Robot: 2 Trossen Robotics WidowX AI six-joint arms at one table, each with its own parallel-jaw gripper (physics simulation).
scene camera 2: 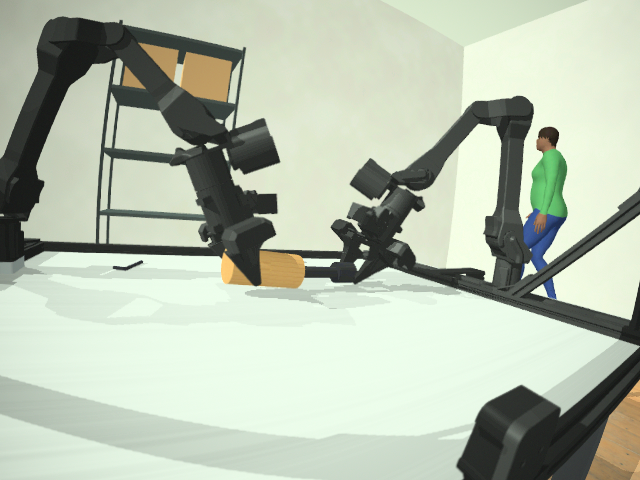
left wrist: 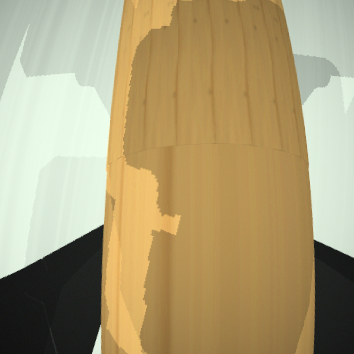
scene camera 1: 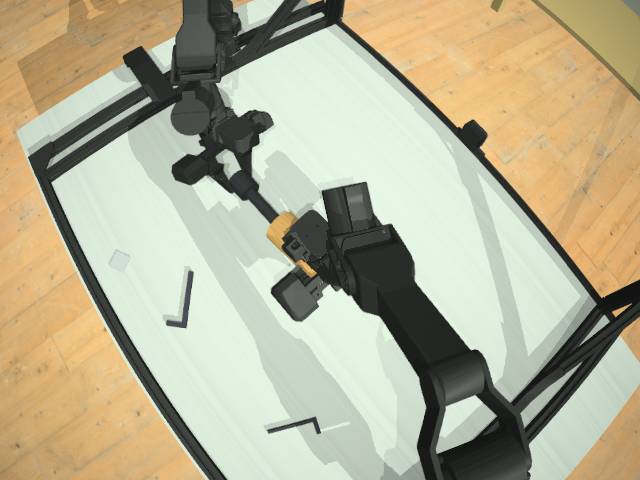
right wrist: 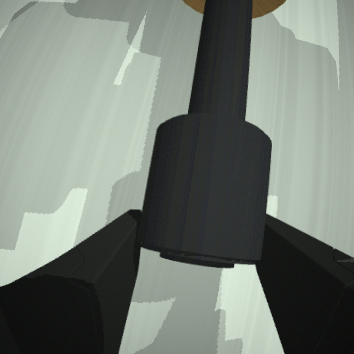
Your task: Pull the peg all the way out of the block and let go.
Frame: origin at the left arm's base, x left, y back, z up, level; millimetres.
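Seen in the pictures: left gripper, between the fingertips: [scene camera 2: 250,281] [left wrist: 197,237]; right gripper, between the fingertips: [scene camera 2: 345,279] [scene camera 1: 240,185] [right wrist: 196,222]; right arm's base, origin of its link: [scene camera 2: 504,288].
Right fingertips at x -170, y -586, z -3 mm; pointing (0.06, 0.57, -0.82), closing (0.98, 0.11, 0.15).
Note:
A point is followed by its place in that frame.
The block is a round orange wooden cylinder [scene camera 1: 281,229] {x -158, y -464, z 42 mm} [scene camera 2: 283,269] {x -196, y -442, z 24 mm} [left wrist: 210,175] {x -165, y -415, z 48 mm} lying on its side, with its lower edge a little above its shadow in scene camera 2. The black peg [scene camera 1: 264,205] {x -170, y -520, z 22 mm} [scene camera 2: 318,272] {x -179, y -518, z 14 mm} [right wrist: 212,185] {x -174, y -579, z 29 mm} has a thin shaft and a thick round head; the shaft runs into the block's near end, and how deep it reaches inside is hidden. My left gripper [scene camera 2: 257,281] {x -171, y -400, z 0 mm} is shut on the block, one finger on each side. My right gripper [scene camera 1: 241,187] {x -170, y -586, z -3 mm} [right wrist: 196,222] {x -170, y -586, z -3 mm} is shut on the peg's head, with the fingers on both its sides.
Two dark L-shaped pieces [scene camera 1: 188,299] {x 22, y -488, z -12 mm} [scene camera 1: 294,425] {x 26, y -227, z -13 mm} and a small pale square [scene camera 1: 119,260] {x 79, y -625, z -16 mm} lie on the white table [scene camera 1: 232,387] {x 59, y -334, z -19 mm}. A black frame [scene camera 1: 118,330] {x 150, y -521, z -5 mm} borders the table. A shelf rack [scene camera 2: 103,155] and a person [scene camera 2: 549,180] stand beyond it.

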